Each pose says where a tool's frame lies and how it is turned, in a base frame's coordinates. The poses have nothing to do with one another.
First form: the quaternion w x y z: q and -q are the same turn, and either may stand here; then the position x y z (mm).
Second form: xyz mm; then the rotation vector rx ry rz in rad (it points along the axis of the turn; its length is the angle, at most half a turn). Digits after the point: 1 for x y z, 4 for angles.
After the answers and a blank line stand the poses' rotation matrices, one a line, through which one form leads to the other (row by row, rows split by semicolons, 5 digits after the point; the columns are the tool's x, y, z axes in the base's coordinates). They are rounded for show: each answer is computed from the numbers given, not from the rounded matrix.
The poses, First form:
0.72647 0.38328 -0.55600 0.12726 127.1 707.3 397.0
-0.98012 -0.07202 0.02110 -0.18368 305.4 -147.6 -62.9
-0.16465 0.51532 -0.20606 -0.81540 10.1 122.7 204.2
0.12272 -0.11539 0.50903 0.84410 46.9 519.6 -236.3
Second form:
127.1 707.3 397.0 0.8451 -1.2260 0.2806
305.4 -147.6 -62.9 0.1450 -0.0425 0.3698
10.1 122.7 204.2 -1.4685 0.5872 2.3236
46.9 519.6 -236.3 -0.3367 1.4851 2.4627

0.34933 -0.61111 -0.71029; -0.24131 0.67380 -0.69840; 0.90539 0.41537 0.08791
0.93163 -0.36309 -0.01490; 0.35702 0.92215 -0.14893; 0.06782 0.13342 0.98874
-0.41467 -0.48088 -0.77253; 0.05614 -0.86086 0.50574; -0.90824 0.16635 0.38397
-0.94325 -0.32465 -0.06987; 0.08970 -0.45165 0.88767; -0.31974 0.83103 0.45514

